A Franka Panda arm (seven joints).
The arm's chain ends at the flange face. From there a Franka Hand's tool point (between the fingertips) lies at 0.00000 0.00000 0.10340 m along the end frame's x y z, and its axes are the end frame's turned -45 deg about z.
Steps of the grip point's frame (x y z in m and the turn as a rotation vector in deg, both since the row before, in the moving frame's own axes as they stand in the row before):
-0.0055, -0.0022, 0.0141, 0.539, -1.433, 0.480
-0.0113, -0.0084, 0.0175, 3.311, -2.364, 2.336
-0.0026, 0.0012, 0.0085, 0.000, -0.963, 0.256
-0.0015, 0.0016, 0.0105, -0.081, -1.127, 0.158
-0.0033, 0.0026, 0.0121, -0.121, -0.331, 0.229
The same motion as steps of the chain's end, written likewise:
-0.0029, 0.0012, 0.0141, -0.632, -1.394, 0.480
-0.0067, 0.0034, 0.0178, 0.670, -4.013, 2.336
0.0002, 0.0015, 0.0085, -0.681, -0.681, 0.256
0.0014, 0.0007, 0.0105, -0.854, -0.740, 0.158
-0.0002, 0.0036, 0.0121, -0.320, -0.148, 0.229

